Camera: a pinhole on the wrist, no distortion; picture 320 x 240 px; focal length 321.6 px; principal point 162.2 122.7 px. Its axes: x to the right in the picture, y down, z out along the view. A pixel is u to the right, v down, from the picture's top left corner.
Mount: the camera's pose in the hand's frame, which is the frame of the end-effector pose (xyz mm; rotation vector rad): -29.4 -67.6 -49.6 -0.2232 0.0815 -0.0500
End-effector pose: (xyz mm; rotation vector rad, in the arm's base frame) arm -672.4 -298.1 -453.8 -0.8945 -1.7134 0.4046
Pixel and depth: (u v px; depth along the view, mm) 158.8 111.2 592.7
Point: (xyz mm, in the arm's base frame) -1151.8 -170.1 -649.7
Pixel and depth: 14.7 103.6 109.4
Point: -739.2 -370.1 -490.2
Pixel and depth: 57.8 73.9 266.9
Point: -886.8 -358.0 -563.3
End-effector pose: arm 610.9 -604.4 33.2 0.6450 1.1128 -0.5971
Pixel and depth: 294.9 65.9 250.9
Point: 717.5 -800.0 -5.6
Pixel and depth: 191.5 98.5 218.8
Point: 688.5 -750.8 68.8
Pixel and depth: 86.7 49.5 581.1
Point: 867.8 -1036.9 303.6
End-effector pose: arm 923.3 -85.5 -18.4 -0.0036 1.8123 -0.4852
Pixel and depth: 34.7 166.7 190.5
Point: 1075.3 -104.0 31.6
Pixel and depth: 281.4 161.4 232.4
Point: 1052.1 -152.6 -126.5
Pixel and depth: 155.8 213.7 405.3
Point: 1249.6 -67.5 -132.2
